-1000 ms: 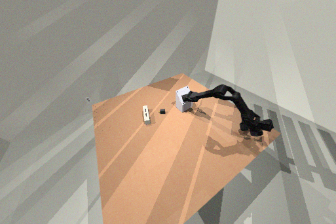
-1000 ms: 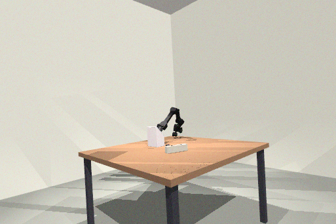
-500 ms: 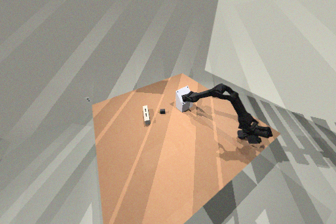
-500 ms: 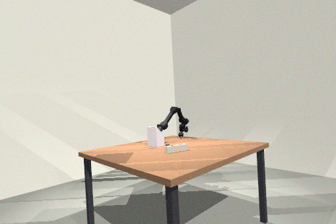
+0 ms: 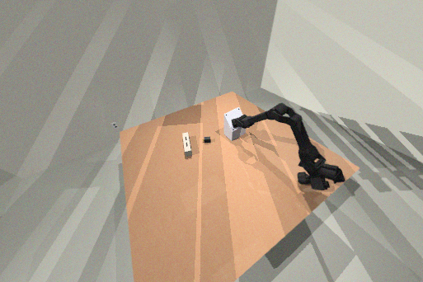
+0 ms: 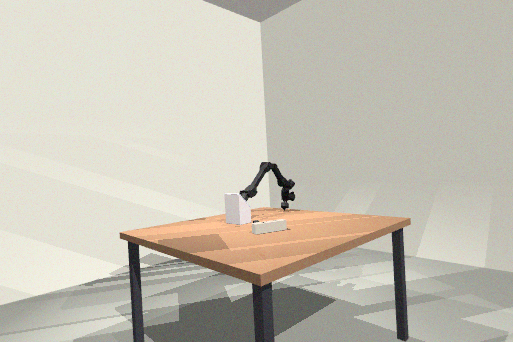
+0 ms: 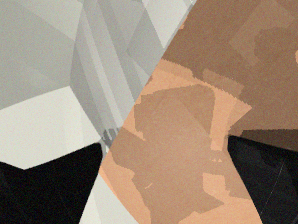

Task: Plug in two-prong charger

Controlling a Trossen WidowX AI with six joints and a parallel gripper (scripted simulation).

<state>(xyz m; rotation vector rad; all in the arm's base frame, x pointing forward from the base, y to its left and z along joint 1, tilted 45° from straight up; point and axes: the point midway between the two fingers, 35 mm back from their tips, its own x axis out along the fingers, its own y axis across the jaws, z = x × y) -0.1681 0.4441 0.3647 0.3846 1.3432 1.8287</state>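
The black two-prong charger lies 650 mm to the right of my gripper tip, 410 mm ahead of it and 10 mm below it.
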